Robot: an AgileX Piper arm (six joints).
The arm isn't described. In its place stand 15 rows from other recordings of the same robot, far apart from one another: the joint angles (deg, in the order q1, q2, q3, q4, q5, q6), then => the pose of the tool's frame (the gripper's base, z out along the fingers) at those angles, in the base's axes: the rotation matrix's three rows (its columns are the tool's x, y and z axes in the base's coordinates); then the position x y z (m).
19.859 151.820 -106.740 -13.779 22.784 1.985 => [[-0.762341 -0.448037 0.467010], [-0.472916 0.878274 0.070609], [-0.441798 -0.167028 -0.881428]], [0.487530 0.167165 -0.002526]
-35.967 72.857 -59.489 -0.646 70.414 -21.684 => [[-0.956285 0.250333 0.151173], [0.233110 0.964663 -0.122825], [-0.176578 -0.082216 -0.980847]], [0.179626 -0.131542 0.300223]
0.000 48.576 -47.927 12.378 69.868 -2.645 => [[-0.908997 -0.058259 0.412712], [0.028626 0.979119 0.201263], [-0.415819 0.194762 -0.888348]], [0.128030 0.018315 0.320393]
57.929 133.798 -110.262 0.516 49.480 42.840 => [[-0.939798 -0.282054 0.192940], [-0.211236 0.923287 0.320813], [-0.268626 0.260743 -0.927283]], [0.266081 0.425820 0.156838]
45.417 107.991 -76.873 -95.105 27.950 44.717 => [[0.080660 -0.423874 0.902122], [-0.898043 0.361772 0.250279], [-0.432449 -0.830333 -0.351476]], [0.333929 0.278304 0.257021]
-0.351 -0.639 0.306 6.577 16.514 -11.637 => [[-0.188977 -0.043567 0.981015], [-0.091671 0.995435 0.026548], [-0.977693 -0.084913 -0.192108]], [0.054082 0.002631 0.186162]
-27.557 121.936 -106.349 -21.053 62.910 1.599 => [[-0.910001 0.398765 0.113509], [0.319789 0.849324 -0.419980], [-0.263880 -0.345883 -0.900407]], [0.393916 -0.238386 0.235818]
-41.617 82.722 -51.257 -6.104 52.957 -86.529 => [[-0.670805 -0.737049 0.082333], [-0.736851 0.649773 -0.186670], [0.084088 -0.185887 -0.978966]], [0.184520 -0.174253 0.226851]
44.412 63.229 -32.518 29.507 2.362 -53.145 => [[-0.018934 -0.786174 0.617715], [-0.580209 0.511793 0.633581], [-0.814248 -0.346407 -0.465835]], [0.158169 0.157542 0.261144]
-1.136 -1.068 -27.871 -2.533 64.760 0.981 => [[-0.512080 0.053249 0.857285], [0.008416 0.998340 -0.056983], [-0.858896 -0.021965 -0.511678]], [-0.009276 -0.003455 0.268006]
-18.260 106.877 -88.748 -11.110 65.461 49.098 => [[-0.423873 0.895367 0.136563], [0.865669 0.444839 -0.229642], [-0.266363 0.020880 -0.963647]], [0.362017 -0.136242 0.258773]
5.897 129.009 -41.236 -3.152 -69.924 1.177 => [[-0.221990 -0.152317 0.963078], [-0.021281 0.988245 0.151392], [-0.974817 0.013113 -0.222622]], [0.347359 0.040602 0.051878]
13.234 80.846 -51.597 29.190 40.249 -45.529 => [[-0.644610 -0.663542 0.379724], [-0.523688 0.745099 0.413011], [-0.556982 0.067374 -0.827787]], [0.259272 0.090432 0.249666]
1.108 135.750 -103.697 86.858 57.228 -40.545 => [[-0.881603 -0.157969 0.444772], [0.358101 0.390007 0.848326], [-0.307474 0.907160 -0.287263]], [0.502926 0.086142 0.171775]
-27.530 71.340 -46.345 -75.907 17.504 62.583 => [[-0.505904 0.580900 0.637665], [0.027129 0.749594 -0.661341], [-0.862163 -0.317276 -0.394982]], [0.225964 -0.147716 0.301872]
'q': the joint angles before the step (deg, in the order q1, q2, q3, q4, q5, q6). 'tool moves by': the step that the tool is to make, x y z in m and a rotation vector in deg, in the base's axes. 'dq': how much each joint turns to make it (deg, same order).
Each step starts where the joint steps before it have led.
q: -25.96, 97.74, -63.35, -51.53, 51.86, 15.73
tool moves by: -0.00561, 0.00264, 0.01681, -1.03, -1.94, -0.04
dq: 0.01, -2.86, -0.14, 0.41, 0.57, -0.74
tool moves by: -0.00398, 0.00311, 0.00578, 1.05, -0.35, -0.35
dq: -0.01, -1.34, -0.01, 2.09, 0.83, -1.57
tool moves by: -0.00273, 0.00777, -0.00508, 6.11, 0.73, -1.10
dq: 0.00, -0.24, 0.01, 7.59, 1.67, -4.15
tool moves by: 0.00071, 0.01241, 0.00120, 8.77, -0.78, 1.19
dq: 0.00, -0.86, -1.04, 11.51, 1.52, -7.89
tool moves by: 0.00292, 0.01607, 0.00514, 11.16, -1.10, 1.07
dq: 0.00, -0.54, -2.17, 13.73, 4.18, -8.26
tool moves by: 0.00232, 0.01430, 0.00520, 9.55, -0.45, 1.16
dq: 0.00, -0.15, -1.79, 10.47, 4.85, -5.60
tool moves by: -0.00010, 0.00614, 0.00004, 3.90, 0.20, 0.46
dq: 0.00, 0.00, -0.15, 3.82, 1.93, -1.78
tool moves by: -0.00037, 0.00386, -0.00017, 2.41, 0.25, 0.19
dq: 0.01, 0.00, 0.00, 2.23, 1.27, -0.90
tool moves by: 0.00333, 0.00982, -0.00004, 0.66, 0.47, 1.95
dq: 1.87, 0.00, 0.00, 0.43, 0.71, -0.21
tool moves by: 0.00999, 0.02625, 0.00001, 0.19, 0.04, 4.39
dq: 5.40, 0.00, 0.00, 0.13, 0.10, 0.97
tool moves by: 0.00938, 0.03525, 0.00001, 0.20, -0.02, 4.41
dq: 7.03, 0.00, 0.00, 0.09, 0.00, 2.60
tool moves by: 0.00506, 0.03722, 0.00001, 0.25, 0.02, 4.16
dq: 7.24, 0.00, 0.00, 0.12, 0.01, 3.04
